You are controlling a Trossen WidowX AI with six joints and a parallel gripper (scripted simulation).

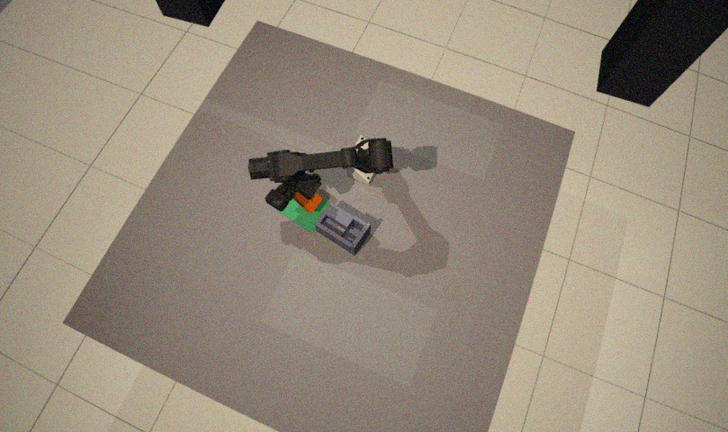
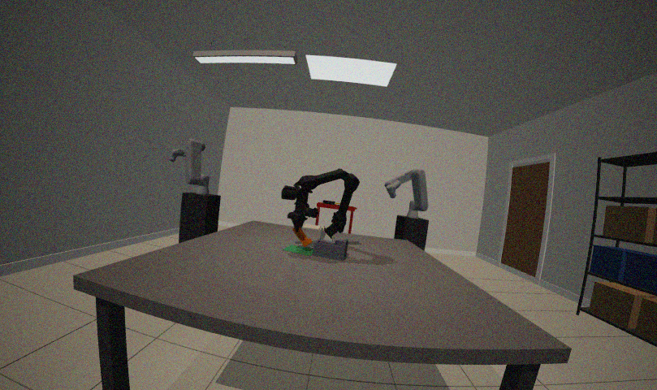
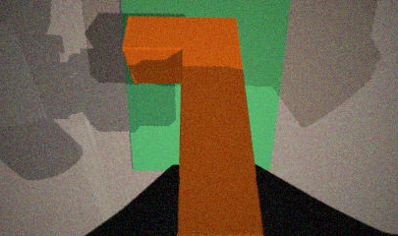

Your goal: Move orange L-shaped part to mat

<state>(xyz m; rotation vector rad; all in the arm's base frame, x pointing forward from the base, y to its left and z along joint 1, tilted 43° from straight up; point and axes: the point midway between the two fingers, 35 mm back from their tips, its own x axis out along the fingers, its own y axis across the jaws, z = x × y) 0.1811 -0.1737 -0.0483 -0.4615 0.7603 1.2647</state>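
Now: the orange L-shaped part 1 cm behind my gripper tip, 3 cm to the left of it and 3 cm below it. From my gripper tip the other things lie so: green mat 1 cm ahead, 2 cm to the left, 11 cm below.
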